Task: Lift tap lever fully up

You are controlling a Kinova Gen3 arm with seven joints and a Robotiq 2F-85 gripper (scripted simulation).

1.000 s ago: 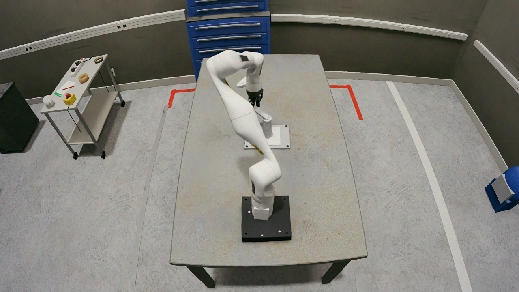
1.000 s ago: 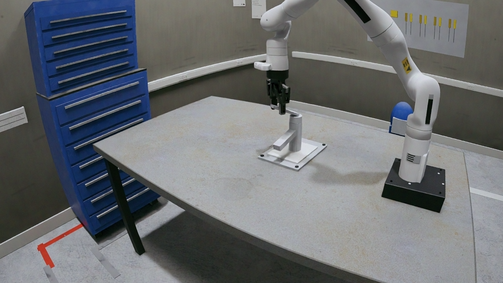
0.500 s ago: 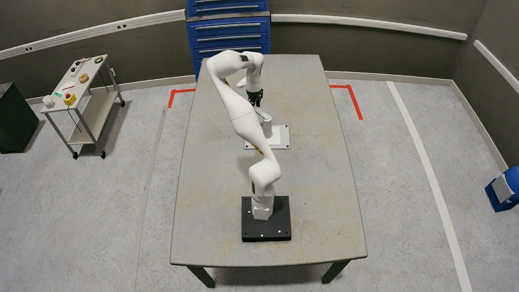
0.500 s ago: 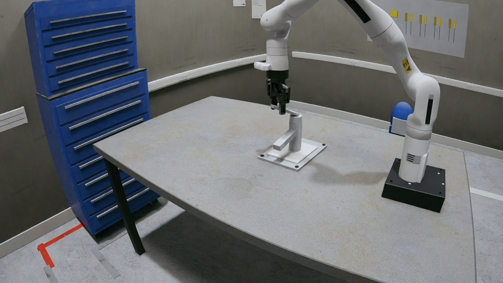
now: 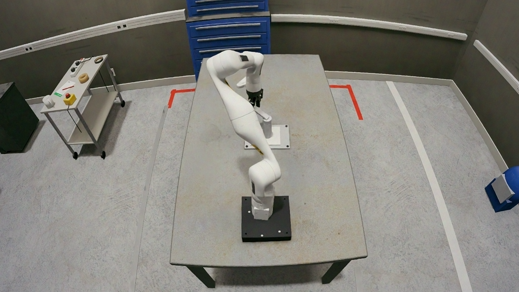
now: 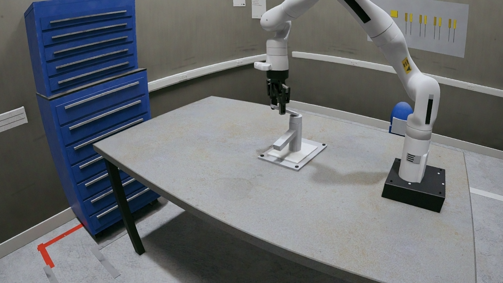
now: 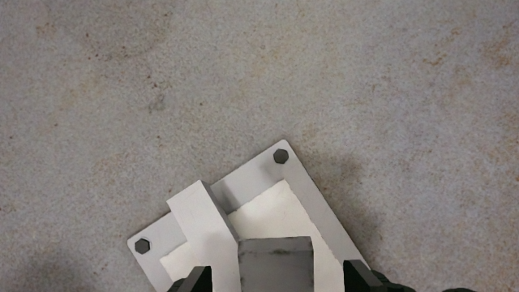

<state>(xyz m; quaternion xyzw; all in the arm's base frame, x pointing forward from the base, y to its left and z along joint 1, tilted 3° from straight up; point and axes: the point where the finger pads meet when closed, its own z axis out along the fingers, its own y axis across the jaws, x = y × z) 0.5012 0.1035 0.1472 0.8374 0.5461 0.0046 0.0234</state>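
Now: the lever 1 cm behind my hand, 2 cm to the right of it and 1 cm below it. Round my hand: tap 2 cm behind, 5 cm to the right, 8 cm below; plate 3 cm behind, 7 cm to the right, 18 cm below.
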